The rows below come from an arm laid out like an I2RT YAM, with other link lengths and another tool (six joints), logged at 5 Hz.
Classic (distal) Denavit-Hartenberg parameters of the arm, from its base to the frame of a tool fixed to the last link. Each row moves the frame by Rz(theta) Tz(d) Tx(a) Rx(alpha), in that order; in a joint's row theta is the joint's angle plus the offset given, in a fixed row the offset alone. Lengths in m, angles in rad.
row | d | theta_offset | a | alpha
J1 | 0.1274 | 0 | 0.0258 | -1.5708
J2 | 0 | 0 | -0.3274 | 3.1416
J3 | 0 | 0.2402 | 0.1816 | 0
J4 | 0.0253 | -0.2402 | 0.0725 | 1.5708
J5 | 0.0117 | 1.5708 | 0 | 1.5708
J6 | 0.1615 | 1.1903 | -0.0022 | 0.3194
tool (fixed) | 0.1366 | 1.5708 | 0 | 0
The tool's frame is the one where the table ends.
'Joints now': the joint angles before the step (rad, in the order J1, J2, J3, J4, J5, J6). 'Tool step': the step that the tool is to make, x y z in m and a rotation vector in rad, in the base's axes. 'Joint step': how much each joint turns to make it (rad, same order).
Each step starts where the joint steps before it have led.
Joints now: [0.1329, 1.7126, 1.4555, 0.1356, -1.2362, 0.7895]
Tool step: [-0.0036, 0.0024, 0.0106, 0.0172, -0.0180, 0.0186]
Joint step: [0.0002, 0.0000, 0.0000, 0.0585, -0.0197, 0.0404]
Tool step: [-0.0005, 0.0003, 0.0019, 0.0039, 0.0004, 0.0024]
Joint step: [-0.0001, 0.0000, 0.0000, 0.0117, -0.0027, 0.0122]
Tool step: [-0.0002, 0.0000, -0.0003, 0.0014, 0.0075, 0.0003]
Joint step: [-0.0002, 0.0002, 0.0001, 0.0001, -0.0006, 0.0077]
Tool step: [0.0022, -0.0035, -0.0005, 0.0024, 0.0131, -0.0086]
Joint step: [-0.0085, -0.0001, 0.0000, -0.0002, -0.0001, 0.0132]
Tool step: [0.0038, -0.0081, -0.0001, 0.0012, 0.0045, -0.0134]
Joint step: [-0.0211, -0.0002, -0.0002, -0.0002, -0.0077, 0.0043]
